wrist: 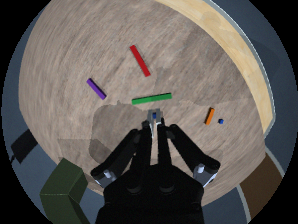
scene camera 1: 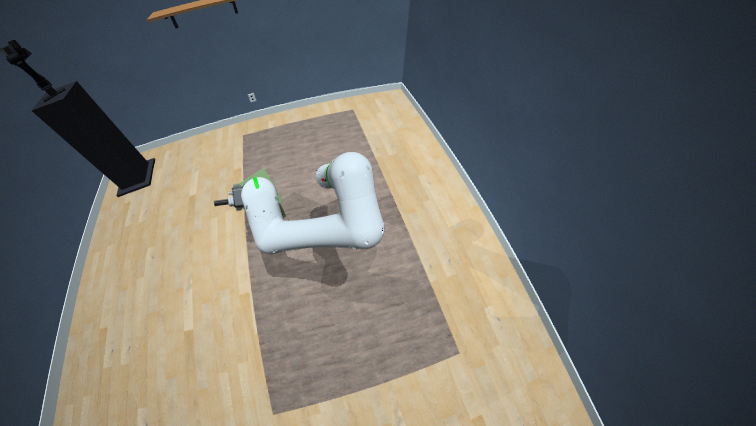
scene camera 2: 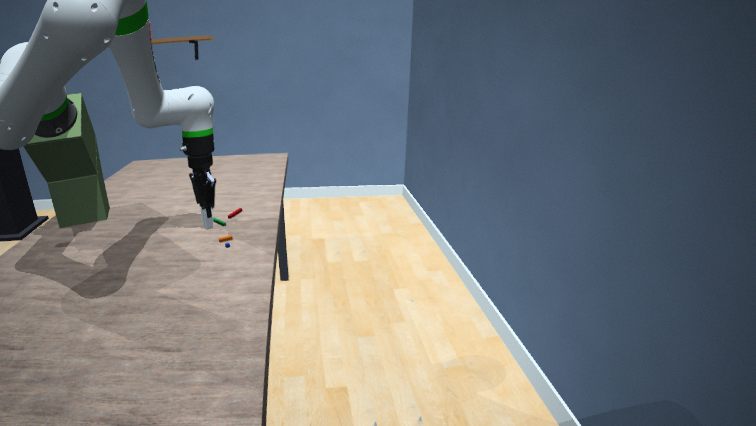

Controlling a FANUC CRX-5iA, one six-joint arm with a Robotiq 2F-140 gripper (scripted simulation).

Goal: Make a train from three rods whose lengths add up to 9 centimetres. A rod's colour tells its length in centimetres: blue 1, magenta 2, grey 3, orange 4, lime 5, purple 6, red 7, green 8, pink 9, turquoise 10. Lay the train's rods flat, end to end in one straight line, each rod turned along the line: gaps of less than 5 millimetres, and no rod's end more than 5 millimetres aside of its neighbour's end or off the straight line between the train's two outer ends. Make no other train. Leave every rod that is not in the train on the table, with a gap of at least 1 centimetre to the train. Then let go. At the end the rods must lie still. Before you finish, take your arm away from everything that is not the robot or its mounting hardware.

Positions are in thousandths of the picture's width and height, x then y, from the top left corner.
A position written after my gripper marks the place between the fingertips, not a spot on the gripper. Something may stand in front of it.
I see my gripper (scene camera 2: 276, 532).
My gripper also shows in the wrist view (wrist: 522, 511).
